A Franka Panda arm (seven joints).
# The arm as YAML. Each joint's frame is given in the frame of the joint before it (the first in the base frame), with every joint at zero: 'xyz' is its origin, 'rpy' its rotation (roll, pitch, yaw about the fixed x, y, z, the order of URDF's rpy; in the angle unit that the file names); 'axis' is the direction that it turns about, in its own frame. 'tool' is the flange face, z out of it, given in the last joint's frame.
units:
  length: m
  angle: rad
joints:
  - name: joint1
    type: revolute
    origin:
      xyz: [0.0, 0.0, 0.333]
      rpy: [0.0, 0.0, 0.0]
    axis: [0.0, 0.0, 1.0]
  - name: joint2
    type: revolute
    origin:
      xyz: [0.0, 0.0, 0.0]
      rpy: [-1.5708, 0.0, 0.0]
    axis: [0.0, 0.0, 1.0]
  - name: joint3
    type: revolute
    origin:
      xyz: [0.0, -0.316, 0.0]
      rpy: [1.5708, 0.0, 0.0]
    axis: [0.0, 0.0, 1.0]
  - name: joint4
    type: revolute
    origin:
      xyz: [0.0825, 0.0, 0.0]
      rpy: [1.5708, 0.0, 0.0]
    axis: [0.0, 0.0, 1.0]
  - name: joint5
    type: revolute
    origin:
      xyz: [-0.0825, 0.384, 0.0]
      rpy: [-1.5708, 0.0, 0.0]
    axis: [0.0, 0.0, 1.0]
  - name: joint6
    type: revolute
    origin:
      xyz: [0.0, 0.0, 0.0]
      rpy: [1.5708, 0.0, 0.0]
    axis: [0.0, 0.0, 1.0]
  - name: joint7
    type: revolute
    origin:
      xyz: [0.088, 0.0, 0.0]
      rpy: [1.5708, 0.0, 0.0]
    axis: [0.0, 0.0, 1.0]
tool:
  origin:
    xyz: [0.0, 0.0, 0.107]
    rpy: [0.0, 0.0, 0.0]
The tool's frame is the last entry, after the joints.
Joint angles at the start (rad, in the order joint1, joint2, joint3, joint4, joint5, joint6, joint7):
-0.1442, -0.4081, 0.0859, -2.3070, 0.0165, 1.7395, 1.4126
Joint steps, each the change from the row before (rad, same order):
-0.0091, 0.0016, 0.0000, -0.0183, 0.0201, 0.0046, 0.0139
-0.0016, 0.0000, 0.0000, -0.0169, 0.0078, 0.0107, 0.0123
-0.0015, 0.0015, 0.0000, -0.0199, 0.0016, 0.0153, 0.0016
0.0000, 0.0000, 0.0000, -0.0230, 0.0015, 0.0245, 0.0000
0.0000, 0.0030, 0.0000, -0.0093, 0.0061, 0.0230, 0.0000
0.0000, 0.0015, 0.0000, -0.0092, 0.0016, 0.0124, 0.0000
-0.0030, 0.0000, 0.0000, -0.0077, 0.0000, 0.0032, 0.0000
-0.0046, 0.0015, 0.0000, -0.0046, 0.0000, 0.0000, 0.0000
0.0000, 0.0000, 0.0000, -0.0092, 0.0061, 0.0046, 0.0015
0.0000, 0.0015, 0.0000, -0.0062, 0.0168, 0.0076, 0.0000
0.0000, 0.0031, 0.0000, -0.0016, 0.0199, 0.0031, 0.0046
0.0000, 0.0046, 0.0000, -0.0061, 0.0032, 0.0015, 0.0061
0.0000, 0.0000, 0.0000, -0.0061, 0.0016, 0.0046, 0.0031
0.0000, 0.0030, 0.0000, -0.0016, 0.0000, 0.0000, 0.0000
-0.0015, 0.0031, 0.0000, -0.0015, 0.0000, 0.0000, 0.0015
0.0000, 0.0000, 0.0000, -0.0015, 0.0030, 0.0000, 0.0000
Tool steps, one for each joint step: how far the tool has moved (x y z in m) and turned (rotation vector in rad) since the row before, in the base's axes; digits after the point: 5 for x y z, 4 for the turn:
-0.00238, -0.00205, -0.00874, 0.0177, 0.0138, -0.0301
-0.00171, -0.00011, -0.00698, 0.0054, 0.0058, -0.0170
-0.00168, -0.00070, -0.00862, 0.0015, 0.0060, -0.0045
-0.00152, -0.00017, -0.00877, 0.0008, -0.0016, -0.0016
0.00131, 0.00016, -0.00385, 0.0045, -0.0112, -0.0031
-0.00022, -0.00005, -0.00391, 0.0012, -0.0018, -0.0012
-0.00130, -0.00124, -0.00325, 0.0003, 0.0045, -0.0033
-0.00093, -0.00187, -0.00267, 0.0006, 0.0061, -0.0048
-0.00137, 0.00045, -0.00380, 0.0055, 0.0041, -0.0045
-0.00013, 0.00120, -0.00283, 0.0149, -0.0014, -0.0079
0.00053, 0.00146, -0.00167, 0.0171, 0.0001, -0.0137
-0.00070, 0.00017, -0.00443, 0.0028, 0.0093, -0.0077
-0.00082, 0.00006, -0.00240, 0.0007, 0.0016, -0.0042
-0.00009, -0.00004, -0.00190, 0.0006, 0.0046, -0.0001
-0.00010, -0.00064, -0.00189, 0.0003, 0.0047, -0.0030
-0.00032, 0.00024, -0.00065, 0.0028, 0.0012, -0.0015

